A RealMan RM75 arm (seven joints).
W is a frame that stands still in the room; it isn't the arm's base.
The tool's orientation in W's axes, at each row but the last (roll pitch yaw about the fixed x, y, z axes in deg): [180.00 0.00 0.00]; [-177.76 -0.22 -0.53]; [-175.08 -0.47 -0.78]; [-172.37 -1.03 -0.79]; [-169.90 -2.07 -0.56]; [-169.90 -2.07 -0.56]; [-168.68 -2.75 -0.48]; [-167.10 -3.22 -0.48]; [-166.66 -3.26 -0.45]
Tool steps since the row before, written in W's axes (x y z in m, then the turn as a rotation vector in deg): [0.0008 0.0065 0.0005 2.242 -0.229 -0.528]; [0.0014 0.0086 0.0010 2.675 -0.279 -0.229]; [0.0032 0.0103 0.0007 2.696 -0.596 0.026]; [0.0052 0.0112 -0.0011 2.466 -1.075 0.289]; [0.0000 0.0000 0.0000 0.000 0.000 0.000]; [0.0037 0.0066 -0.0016 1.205 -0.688 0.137]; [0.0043 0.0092 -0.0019 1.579 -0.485 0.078]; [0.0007 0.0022 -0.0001 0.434 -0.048 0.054]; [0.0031 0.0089 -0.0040 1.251 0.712 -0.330]
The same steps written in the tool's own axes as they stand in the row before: [0.0008 -0.0065 -0.0005 2.242 0.229 0.528]; [0.0013 -0.0086 -0.0007 2.677 0.263 0.229]; [0.0031 -0.0104 0.0002 2.704 0.557 -0.052]; [0.0050 -0.0110 0.0027 2.485 0.999 -0.380]; [0.0000 0.0000 0.0000 0.000 0.000 0.000]; [0.0036 -0.0062 0.0029 1.216 0.649 -0.210]; [0.0041 -0.0086 0.0039 1.585 0.462 -0.095]; [0.0007 -0.0021 0.0006 0.437 0.037 -0.039]; [0.0028 -0.0077 0.0061 1.225 -0.610 0.556]
